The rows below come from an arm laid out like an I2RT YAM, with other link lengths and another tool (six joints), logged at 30 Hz.
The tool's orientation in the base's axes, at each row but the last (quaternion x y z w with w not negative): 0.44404, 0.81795, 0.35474, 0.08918; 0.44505, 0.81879, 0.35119, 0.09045; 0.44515, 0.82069, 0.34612, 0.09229; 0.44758, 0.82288, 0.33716, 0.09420; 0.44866, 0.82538, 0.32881, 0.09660; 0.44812, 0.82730, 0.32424, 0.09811
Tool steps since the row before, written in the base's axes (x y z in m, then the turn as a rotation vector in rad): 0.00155, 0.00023, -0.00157, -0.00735, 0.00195, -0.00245; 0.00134, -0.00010, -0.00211, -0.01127, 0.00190, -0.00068; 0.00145, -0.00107, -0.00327, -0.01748, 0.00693, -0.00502; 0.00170, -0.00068, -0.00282, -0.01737, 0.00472, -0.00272; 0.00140, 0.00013, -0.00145, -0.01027, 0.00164, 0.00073; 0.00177, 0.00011, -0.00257, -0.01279, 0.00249, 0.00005
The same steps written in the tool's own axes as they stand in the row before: -0.00100, 0.00007, 0.00198, 0.00546, -0.00580, -0.00062; -0.00121, -0.00053, 0.00212, 0.00801, -0.00726, -0.00375; -0.00221, -0.00155, 0.00258, 0.01497, -0.01240, -0.00094; -0.00195, -0.00091, 0.00259, 0.01348, -0.01167, -0.00366; -0.00090, 0.00008, 0.00181, 0.00736, -0.00587, -0.00448; -0.00127, -0.00036, 0.00283, 0.00942, -0.00767, -0.00471
